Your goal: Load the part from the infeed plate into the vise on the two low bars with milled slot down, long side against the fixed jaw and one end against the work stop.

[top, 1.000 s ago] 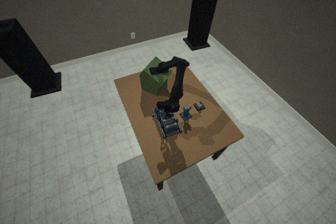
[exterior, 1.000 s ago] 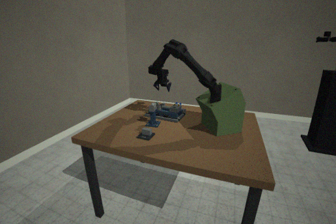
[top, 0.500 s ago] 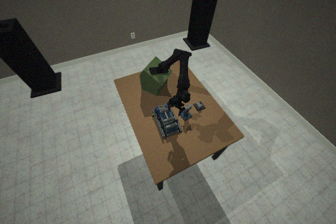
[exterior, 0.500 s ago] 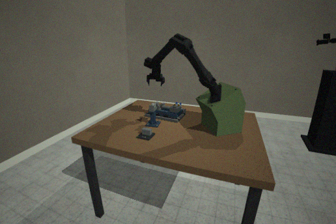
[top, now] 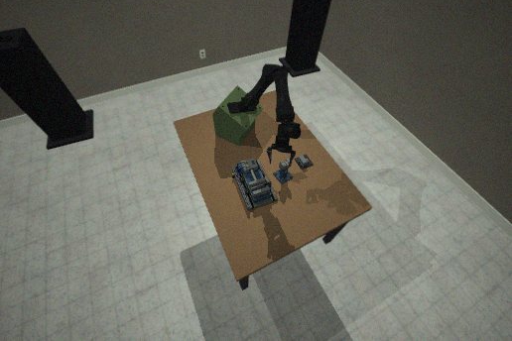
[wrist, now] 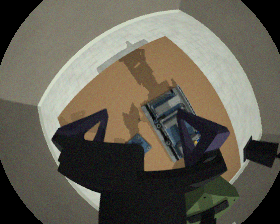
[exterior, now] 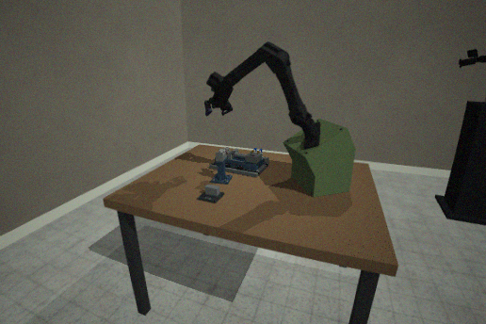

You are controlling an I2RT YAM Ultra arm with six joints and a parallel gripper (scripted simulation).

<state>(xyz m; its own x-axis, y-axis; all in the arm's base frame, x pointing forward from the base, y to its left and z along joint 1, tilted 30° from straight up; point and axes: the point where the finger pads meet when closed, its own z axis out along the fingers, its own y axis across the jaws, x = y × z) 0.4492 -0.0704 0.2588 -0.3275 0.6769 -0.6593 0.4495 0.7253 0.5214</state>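
My gripper is now 300 mm above the part, 260 mm to the right of it and 130 mm past it. The rest, counted from my hand: vise 280 mm below, 100 mm behind, 90 mm to the right; then infeed plate 320 mm below, 280 mm to the left, 140 mm behind.
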